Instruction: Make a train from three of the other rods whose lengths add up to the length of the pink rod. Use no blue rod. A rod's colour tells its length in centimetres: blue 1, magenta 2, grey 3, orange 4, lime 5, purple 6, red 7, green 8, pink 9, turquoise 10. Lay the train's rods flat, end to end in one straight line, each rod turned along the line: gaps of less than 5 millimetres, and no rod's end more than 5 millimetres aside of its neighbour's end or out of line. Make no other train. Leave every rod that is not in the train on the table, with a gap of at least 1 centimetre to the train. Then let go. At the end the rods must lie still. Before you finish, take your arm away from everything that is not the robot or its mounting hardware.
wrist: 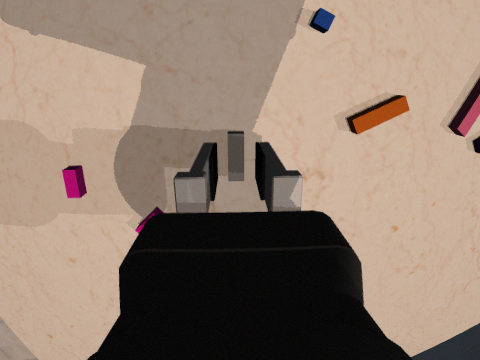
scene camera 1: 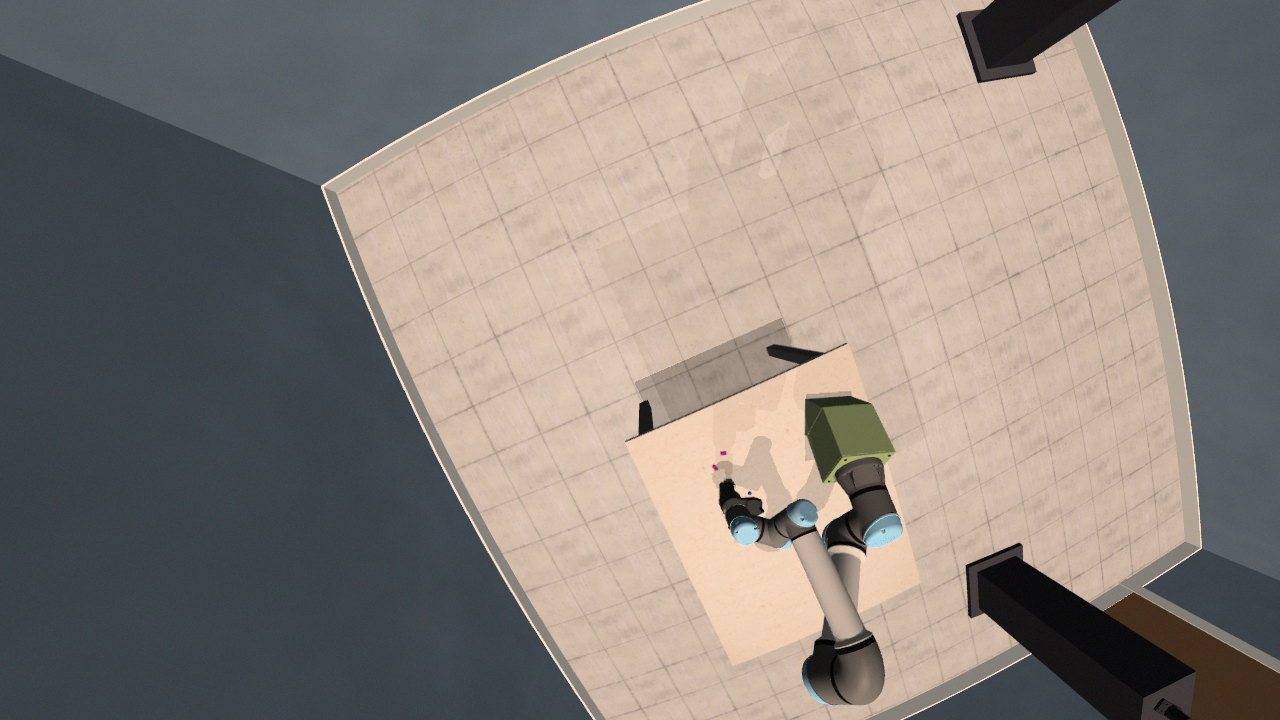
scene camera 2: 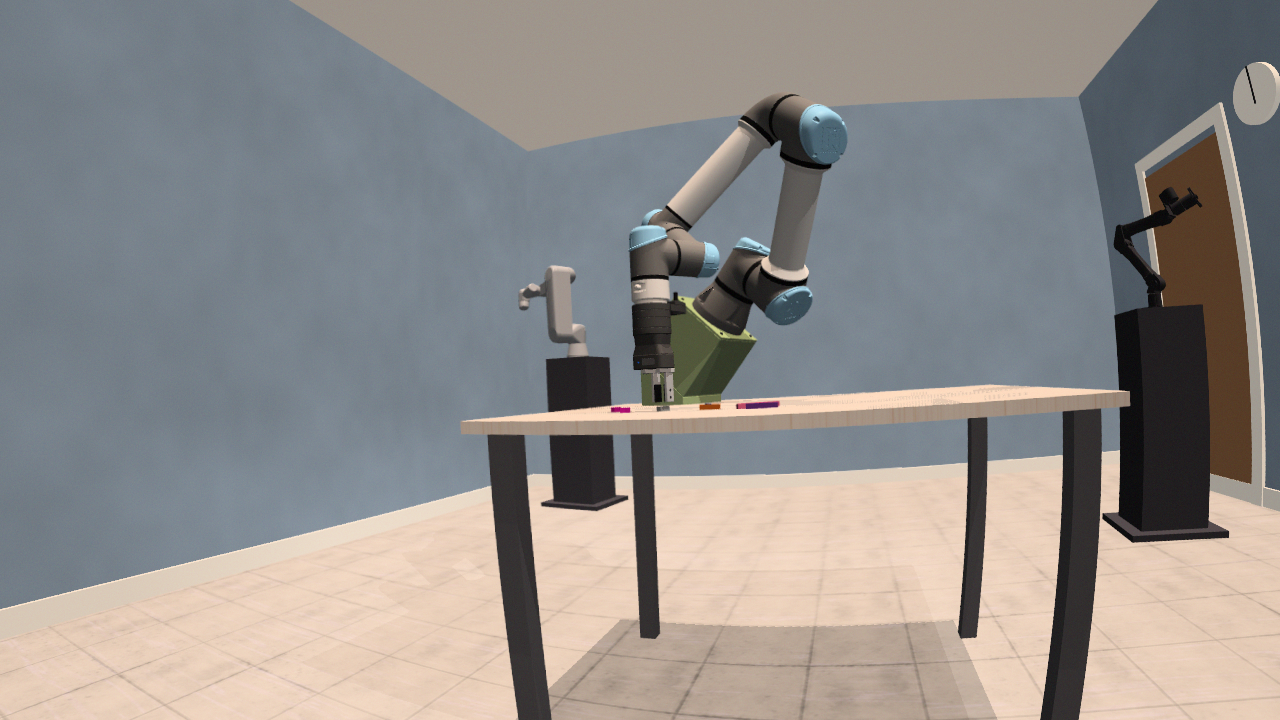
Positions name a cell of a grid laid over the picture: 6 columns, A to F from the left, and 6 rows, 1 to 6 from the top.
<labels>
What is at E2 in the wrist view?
An orange rod.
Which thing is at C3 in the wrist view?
A grey rod.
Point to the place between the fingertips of the gripper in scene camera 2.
At D4
</labels>
